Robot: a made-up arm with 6 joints.
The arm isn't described. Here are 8 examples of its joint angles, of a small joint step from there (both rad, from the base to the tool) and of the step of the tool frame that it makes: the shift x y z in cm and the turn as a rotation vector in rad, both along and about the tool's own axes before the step.
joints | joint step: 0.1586 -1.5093 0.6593 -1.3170 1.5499 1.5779 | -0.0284 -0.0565 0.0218 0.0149 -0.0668 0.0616
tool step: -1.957 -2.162 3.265 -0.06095 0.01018 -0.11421
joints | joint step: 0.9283 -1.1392 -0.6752 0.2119 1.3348 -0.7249 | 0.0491 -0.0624 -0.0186 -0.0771 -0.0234 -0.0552
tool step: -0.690 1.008 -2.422 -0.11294 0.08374 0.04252
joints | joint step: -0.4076 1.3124 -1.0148 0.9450 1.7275 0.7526 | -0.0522 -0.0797 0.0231 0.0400 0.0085 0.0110
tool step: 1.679 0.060 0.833 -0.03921 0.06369 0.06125
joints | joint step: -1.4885 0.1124 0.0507 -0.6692 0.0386 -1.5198 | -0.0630 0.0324 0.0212 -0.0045 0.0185 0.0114
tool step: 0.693 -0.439 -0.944 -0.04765 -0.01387 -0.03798
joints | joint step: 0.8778 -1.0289 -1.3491 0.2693 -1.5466 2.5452 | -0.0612 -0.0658 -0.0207 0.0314 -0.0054 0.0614
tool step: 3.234 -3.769 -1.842 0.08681 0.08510 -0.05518
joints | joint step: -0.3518 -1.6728 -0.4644 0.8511 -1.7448 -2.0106 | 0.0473 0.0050 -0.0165 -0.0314 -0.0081 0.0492
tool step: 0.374 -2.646 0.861 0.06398 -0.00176 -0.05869
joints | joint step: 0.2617 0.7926 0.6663 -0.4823 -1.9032 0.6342 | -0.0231 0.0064 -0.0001 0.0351 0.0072 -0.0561
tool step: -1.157 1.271 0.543 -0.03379 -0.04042 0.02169
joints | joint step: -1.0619 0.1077 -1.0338 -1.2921 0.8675 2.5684 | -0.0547 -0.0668 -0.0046 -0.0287 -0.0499 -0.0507
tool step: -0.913 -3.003 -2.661 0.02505 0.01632 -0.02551
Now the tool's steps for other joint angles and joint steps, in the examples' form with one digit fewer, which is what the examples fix.
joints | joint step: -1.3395 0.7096 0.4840 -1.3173 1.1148 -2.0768 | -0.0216 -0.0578 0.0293 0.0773 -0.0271 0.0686
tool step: -1.37 -1.12 0.45 0.0506 -0.0226 -0.0174
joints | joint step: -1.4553 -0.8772 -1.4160 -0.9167 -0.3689 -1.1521 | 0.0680 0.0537 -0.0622 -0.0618 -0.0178 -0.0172
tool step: -0.53 1.63 1.22 0.0491 -0.0052 0.0521
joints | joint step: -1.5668 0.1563 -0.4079 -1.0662 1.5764 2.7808 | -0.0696 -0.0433 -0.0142 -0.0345 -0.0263 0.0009
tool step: -0.52 -4.52 -1.65 0.1082 -0.0084 -0.0073
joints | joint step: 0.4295 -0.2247 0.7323 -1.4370 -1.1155 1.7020 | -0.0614 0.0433 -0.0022 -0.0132 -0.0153 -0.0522
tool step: 0.13 4.10 0.07 -0.0841 0.0053 0.0842
